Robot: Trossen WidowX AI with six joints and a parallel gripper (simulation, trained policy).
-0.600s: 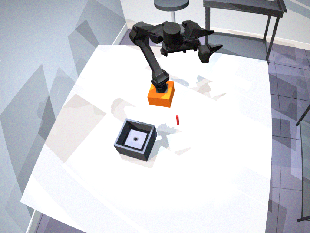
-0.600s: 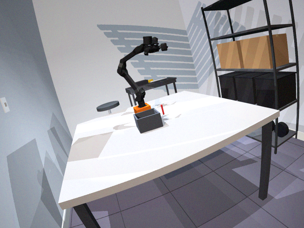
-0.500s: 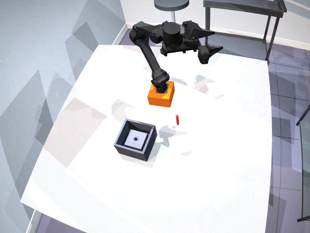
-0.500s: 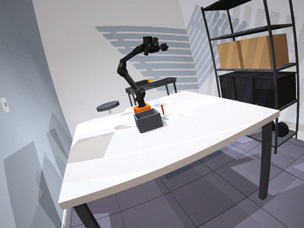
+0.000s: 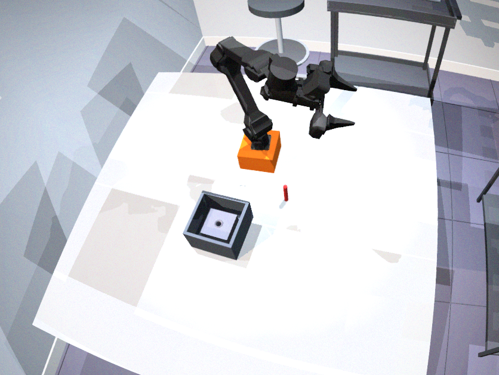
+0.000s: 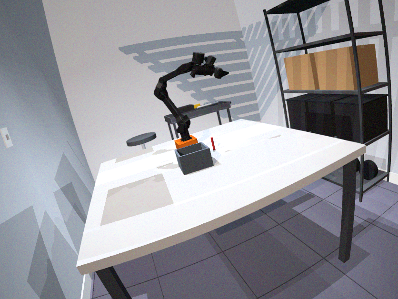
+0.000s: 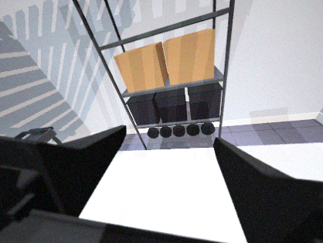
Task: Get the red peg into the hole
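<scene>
Now: gripper tip 19 cm to the left of the red peg and 41 cm above it. Also, from my gripper tip: dark grey box (14 cm ahead, 38 cm to the right, 42 cm below); plate (14 cm ahead, 38 cm to the right, 40 cm below).
</scene>
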